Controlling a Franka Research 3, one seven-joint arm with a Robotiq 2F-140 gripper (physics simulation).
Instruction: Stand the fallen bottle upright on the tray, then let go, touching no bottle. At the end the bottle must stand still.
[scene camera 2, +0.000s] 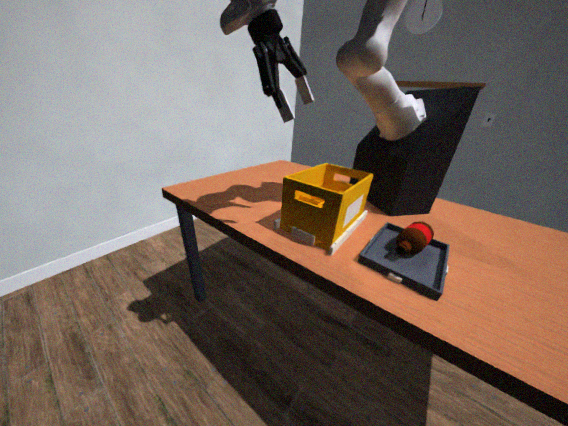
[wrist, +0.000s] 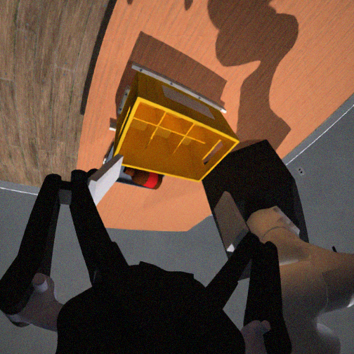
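Observation:
A brown bottle with a red label (scene camera 2: 416, 238) (wrist: 146, 178) lies on its side on the dark grey tray (scene camera 2: 407, 286). In the scene view its neck points toward the front left of the tray. In the wrist view the crate and one fingertip partly hide the bottle and the tray. My gripper (scene camera 2: 299, 105) (wrist: 171, 184) is open and empty. It hangs high above the table, up and to the left of the bottle in the scene view, well apart from it.
A yellow crate with compartments (scene camera 2: 310, 215) (wrist: 175, 95) stands beside the tray, with pale strips along its base. The black robot pedestal (scene camera 2: 395, 175) (wrist: 257, 170) stands behind them. The wooden table (scene camera 2: 500, 280) (wrist: 165, 215) has a dark front edge.

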